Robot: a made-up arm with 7 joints. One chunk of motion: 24 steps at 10 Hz.
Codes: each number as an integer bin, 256 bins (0 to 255) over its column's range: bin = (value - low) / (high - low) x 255, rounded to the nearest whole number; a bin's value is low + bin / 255 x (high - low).
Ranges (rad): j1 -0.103..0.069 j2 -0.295..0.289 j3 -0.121..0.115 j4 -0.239..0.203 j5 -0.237..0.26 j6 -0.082..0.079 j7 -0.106..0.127
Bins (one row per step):
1: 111 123 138 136 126 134 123
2: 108 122 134 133 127 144 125
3: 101 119 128 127 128 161 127
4: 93 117 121 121 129 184 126
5: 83 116 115 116 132 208 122
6: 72 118 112 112 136 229 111
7: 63 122 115 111 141 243 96
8: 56 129 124 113 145 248 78
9: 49 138 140 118 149 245 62
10: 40 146 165 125 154 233 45
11: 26 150 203 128 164 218 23
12: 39 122 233 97 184 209 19
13: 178 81 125 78 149 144 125
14: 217 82 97 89 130 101 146
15: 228 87 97 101 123 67 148
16: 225 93 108 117 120 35 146
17: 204 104 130 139 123 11 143
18: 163 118 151 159 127 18 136
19: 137 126 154 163 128 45 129
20: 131 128 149 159 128 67 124
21: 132 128 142 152 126 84 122
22: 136 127 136 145 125 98 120
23: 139 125 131 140 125 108 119
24: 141 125 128 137 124 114 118
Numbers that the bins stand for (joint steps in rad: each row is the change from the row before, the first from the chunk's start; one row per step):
1: -0.02813 -0.01331 0.00672 -0.00327 0.00858 0.00260 0.00639
2: -0.03015 -0.01560 0.00302 -0.00847 0.01053 0.00892 0.00822
3: -0.03487 -0.02247 -0.00254 -0.01887 0.01247 0.01965 0.01004
4: -0.04027 -0.02705 -0.00902 -0.02927 0.01442 0.03417 0.00913
5: -0.04702 -0.02934 -0.01457 -0.03793 0.02027 0.04933 0.00547
6: -0.05444 -0.02476 -0.01735 -0.04487 0.02807 0.06258 -0.00458
7: -0.06051 -0.01560 -0.01457 -0.04660 0.03781 0.07142 -0.01828
8: -0.06523 0.00044 -0.00624 -0.04313 0.04561 0.07458 -0.03473
9: -0.06995 0.02105 0.00857 -0.03447 0.05340 0.07269 -0.04935
10: -0.07602 0.03937 0.03171 -0.02233 0.06315 0.06511 -0.06488
11: -0.08546 0.04853 0.06687 -0.01713 0.08264 0.05564 -0.08498
12: -0.07669 -0.01560 0.09464 -0.07087 0.12162 0.04996 -0.08864
13: 0.01706 -0.10949 -0.00531 -0.10380 0.05340 0.00892 0.00822
14: 0.04337 -0.10720 -0.03123 -0.08473 0.01637 -0.01823 0.02740
15: 0.05079 -0.09575 -0.03123 -0.06393 0.00273 -0.03970 0.02923
16: 0.04876 -0.08201 -0.02105 -0.03620 -0.00312 -0.05990 0.02740
17: 0.03460 -0.05682 -0.00069 0.00193 0.00273 -0.07505 0.02466
18: 0.00695 -0.02476 0.01875 0.03660 0.01053 -0.07064 0.01827
19: -0.01059 -0.00644 0.02153 0.04353 0.01247 -0.05359 0.01187
20: -0.01464 -0.00185 0.01690 0.03660 0.01247 -0.03970 0.00730
21: -0.01396 -0.00185 0.01042 0.02447 0.00858 -0.02896 0.00547
22: -0.01127 -0.00415 0.00487 0.01233 0.00663 -0.02013 0.00365
23: -0.00924 -0.00873 0.00024 0.00367 0.00663 -0.01381 0.00273
24: -0.00789 -0.00873 -0.00254 -0.00153 0.00468 -0.01002 0.00182

